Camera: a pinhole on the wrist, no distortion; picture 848 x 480 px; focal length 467.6 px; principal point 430.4 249.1 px. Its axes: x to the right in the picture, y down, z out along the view. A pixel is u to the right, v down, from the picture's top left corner.
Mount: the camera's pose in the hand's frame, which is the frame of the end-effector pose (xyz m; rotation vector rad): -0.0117 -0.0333 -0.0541 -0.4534 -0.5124 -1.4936
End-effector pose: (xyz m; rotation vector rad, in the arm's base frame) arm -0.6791 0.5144 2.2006 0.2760 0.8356 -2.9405
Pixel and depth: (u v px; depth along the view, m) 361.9 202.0 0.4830
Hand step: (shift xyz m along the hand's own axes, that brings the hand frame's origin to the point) -0.0813 0.3025 0.2967
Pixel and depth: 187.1 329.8 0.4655
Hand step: 0.0466 0.4362 0.1867
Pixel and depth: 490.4 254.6 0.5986
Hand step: -0.0291 0.2511 0.4780
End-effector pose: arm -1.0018 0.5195 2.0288 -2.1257 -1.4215 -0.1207
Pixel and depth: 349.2 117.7 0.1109
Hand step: -0.0477 0.0456 0.0241
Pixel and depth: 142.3 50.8 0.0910
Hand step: -0.0546 0.0638 -0.0137
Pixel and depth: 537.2 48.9 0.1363
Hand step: -0.0754 0.0184 0.0732
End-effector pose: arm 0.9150 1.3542 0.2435 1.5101 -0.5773 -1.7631
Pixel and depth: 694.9 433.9 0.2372
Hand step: 0.0733 -0.0022 0.2195
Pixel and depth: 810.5 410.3 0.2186
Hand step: 0.0561 -0.0490 0.2291
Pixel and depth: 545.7 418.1 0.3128
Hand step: 0.0888 0.0887 0.2485
